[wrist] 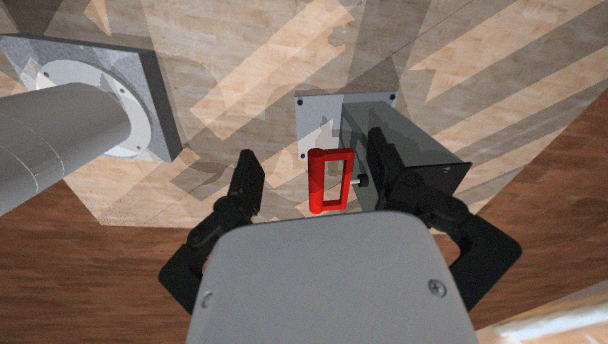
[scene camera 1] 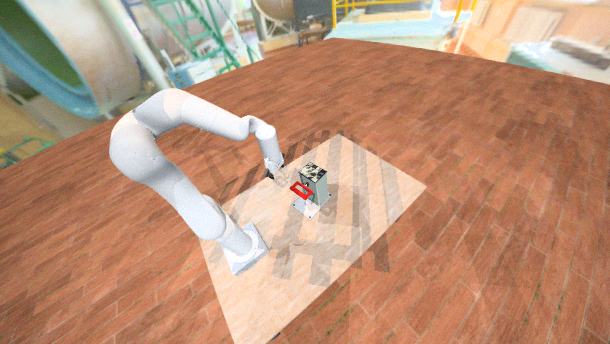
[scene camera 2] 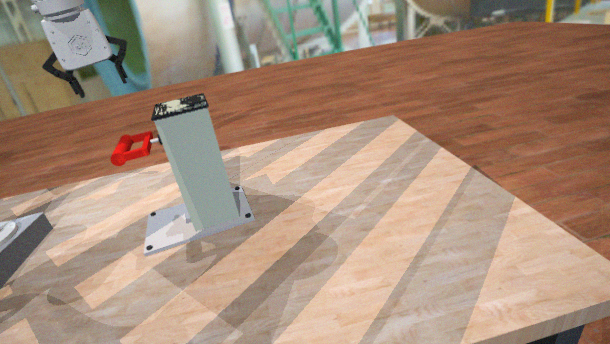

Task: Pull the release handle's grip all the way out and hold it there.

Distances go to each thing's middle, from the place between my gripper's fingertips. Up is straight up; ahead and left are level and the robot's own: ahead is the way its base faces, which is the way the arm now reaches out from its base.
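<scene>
With the bolted base plate [scene camera 2: 170, 227] as my reference, I find my hand 150 mm short of it and 90 mm to the left of it, and it is also 310 mm above the plate.
</scene>
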